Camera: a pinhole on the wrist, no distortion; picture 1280 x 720 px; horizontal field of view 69.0 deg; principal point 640.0 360.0 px. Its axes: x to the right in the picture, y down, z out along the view. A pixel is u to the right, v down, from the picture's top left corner.
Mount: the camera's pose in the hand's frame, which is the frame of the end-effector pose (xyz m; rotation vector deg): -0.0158 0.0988 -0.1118 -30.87 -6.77 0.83
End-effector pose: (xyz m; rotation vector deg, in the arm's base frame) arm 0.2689 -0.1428 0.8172 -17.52 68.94 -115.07
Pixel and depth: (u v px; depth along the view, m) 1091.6 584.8 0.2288
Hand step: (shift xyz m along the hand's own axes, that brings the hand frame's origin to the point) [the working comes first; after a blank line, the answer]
In the camera's frame: 0.1110 0.0552 0.2288

0.0688 0.2681 0.0668
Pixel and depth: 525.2 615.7 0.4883
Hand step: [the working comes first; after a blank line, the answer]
In the camera's frame: -0.0602 0.1341 0.4883

-0.1299 0.4607 0.2288
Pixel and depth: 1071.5 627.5 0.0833
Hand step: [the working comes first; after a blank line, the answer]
In the camera's frame: 0.0386 0.0239 0.0833

0.0133 0.1636 -0.0489
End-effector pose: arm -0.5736 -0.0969 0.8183 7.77 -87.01 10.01
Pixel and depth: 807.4 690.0 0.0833
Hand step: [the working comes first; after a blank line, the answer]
In the camera's frame: 0.0150 0.0295 0.0833

-0.0101 0.1674 -0.0544
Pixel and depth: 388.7 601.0 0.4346
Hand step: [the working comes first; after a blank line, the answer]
In the camera's frame: -0.1173 0.1125 0.4346

-0.1808 0.4122 0.1880
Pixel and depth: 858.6 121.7 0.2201
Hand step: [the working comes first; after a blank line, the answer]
In the camera's frame: 0.0517 -0.0563 0.2201

0.0090 0.1652 0.1101
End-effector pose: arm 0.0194 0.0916 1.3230 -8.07 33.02 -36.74
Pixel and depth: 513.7 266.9 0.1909
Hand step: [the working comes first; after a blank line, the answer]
In the camera's frame: -0.0259 -0.0191 0.1909

-0.0640 0.1788 0.0578
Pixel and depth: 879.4 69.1 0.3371
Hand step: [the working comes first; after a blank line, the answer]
In the camera's frame: 0.0867 -0.1053 0.3371

0.0293 0.1846 0.2387
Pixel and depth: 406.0 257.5 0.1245
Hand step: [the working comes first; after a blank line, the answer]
In the camera's frame: -0.0313 -0.0137 0.1245

-0.0616 0.1493 -0.0021
